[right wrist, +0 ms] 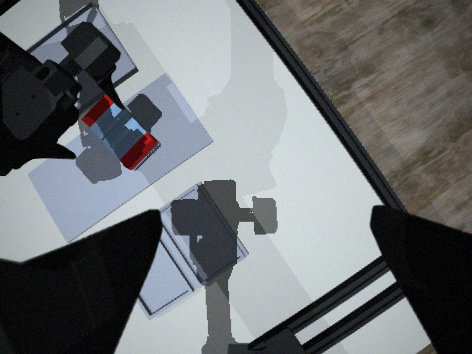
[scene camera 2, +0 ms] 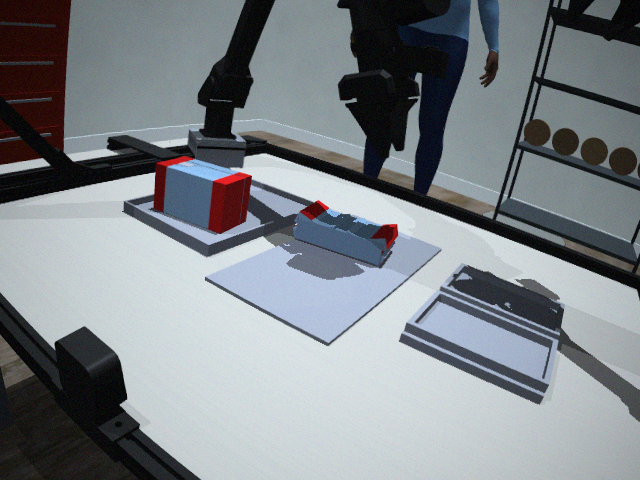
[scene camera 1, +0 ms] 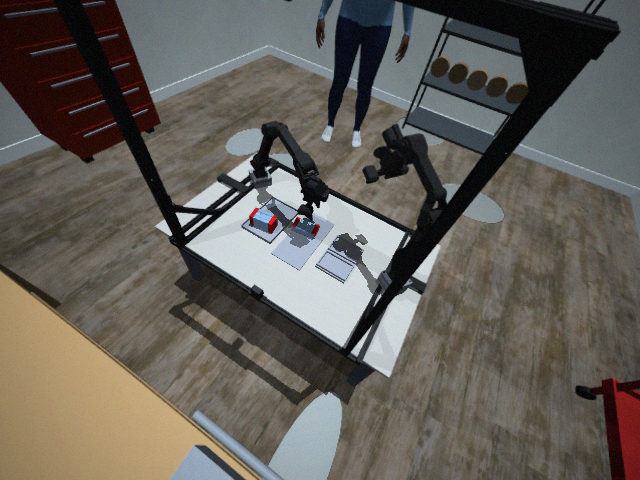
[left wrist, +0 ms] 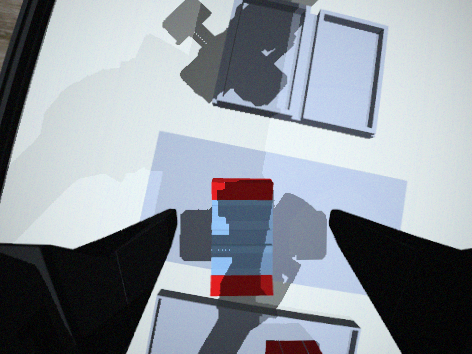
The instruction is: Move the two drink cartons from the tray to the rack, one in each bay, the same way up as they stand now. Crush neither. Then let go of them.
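One carton, pale blue with red ends, stands uncrushed on the tray; part of its red end shows in the left wrist view. The other carton rests on a flat plate between tray and rack, its top sunken and creased between raised red ends. The two-bay rack holds no carton. My left gripper is open above the sunken carton, apart from it. My right gripper is open and empty, high above the table.
Black frame rails edge the table, with uprights at its corners. A black block is fixed to the near rail. The left arm's shadow falls on the plate, and a shadow darkens the rack's farther bay. A person stands behind the table.
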